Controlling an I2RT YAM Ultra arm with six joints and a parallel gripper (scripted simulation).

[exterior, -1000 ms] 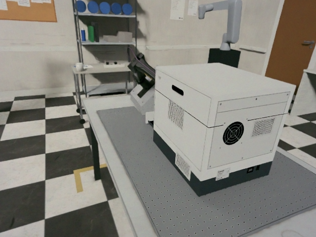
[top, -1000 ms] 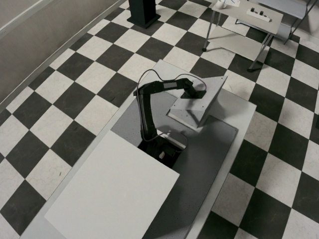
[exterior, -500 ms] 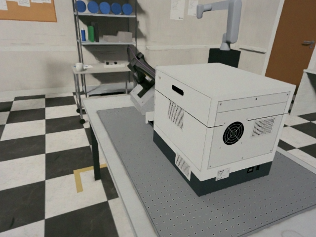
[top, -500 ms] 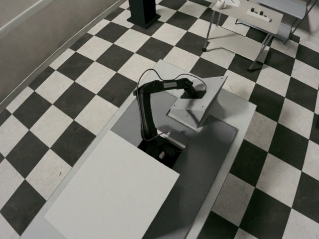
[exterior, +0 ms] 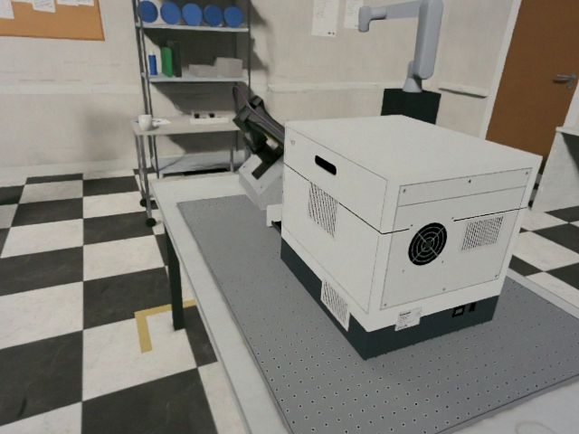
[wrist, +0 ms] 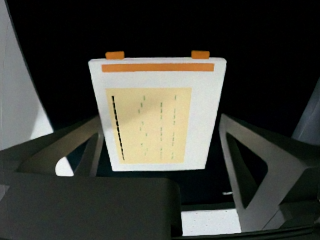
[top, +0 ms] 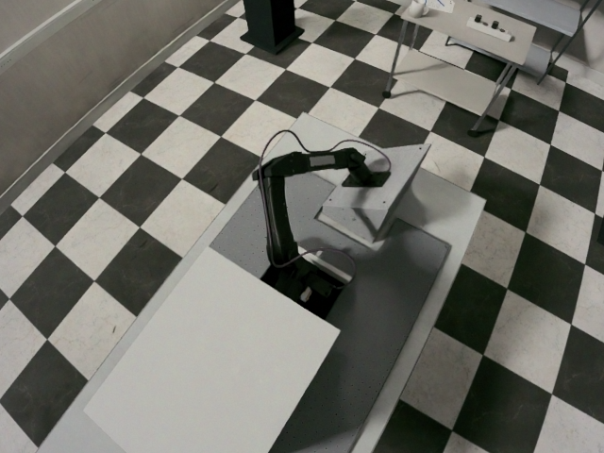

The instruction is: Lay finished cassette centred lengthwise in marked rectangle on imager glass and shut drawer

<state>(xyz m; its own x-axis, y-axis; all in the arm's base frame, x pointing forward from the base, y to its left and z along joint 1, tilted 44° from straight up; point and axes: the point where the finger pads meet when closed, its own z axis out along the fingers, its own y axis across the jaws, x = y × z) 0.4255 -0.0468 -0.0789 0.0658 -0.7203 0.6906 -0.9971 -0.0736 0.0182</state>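
My hand is 2 cm short of the drawer and 1 cm below it. Also, from my hand: finished cassette: 1 cm below.
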